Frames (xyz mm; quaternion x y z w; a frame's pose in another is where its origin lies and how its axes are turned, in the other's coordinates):
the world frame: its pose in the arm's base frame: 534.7 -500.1 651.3 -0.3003 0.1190 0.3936 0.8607
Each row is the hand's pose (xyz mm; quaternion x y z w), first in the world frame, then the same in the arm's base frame.
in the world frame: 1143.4 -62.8 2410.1 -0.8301 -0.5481 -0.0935 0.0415
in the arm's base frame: 1262.5 1632.4 2080.6 0.5223 0.8216 -0.1992 0.1115
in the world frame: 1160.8 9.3 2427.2 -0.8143 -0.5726 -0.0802 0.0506
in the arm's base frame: 1219.4 1690.1 2055.9 0.5002 0.8314 -0.2197 0.1013
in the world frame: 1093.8 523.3 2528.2 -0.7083 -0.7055 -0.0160 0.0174
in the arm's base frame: 786.9 1973.2 1947.9 0.3391 0.8887 -0.2892 0.1075
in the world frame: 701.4 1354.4 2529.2 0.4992 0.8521 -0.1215 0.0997
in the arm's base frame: -95.3 2159.7 1770.0 0.0499 0.9052 -0.3806 0.1821
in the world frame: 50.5 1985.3 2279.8 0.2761 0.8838 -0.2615 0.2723
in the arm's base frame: -990.7 1934.7 1592.9 -0.2231 0.8233 -0.4162 0.3150
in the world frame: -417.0 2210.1 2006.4 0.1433 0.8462 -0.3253 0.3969
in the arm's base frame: -1459.9 1599.0 1487.6 -0.3676 0.7343 -0.3949 0.4120
